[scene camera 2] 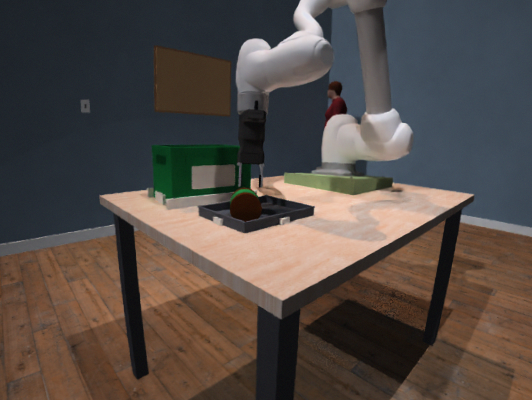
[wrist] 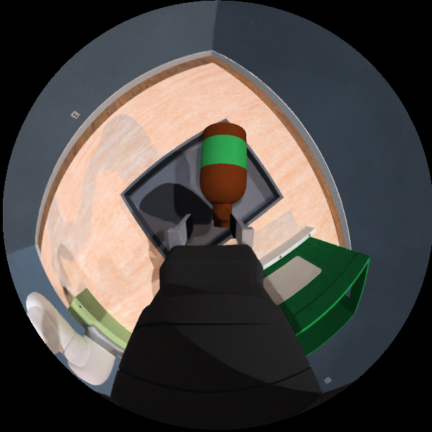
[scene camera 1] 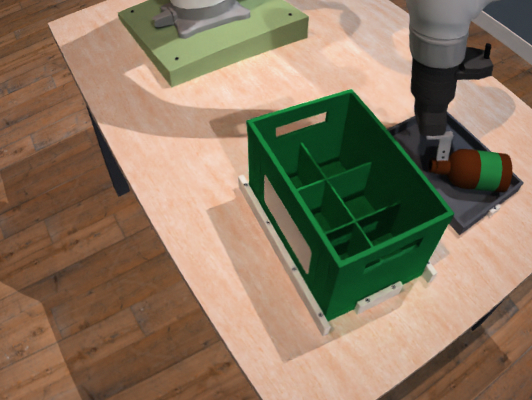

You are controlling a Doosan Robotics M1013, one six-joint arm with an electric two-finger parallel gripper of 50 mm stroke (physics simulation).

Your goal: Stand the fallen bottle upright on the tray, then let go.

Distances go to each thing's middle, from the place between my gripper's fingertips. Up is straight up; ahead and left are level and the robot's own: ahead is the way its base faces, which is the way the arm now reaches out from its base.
Right now my hand is 60 mm to the right of the brown bottle (scene camera 2: 244,205), 60 mm short of it and 30 mm above it.
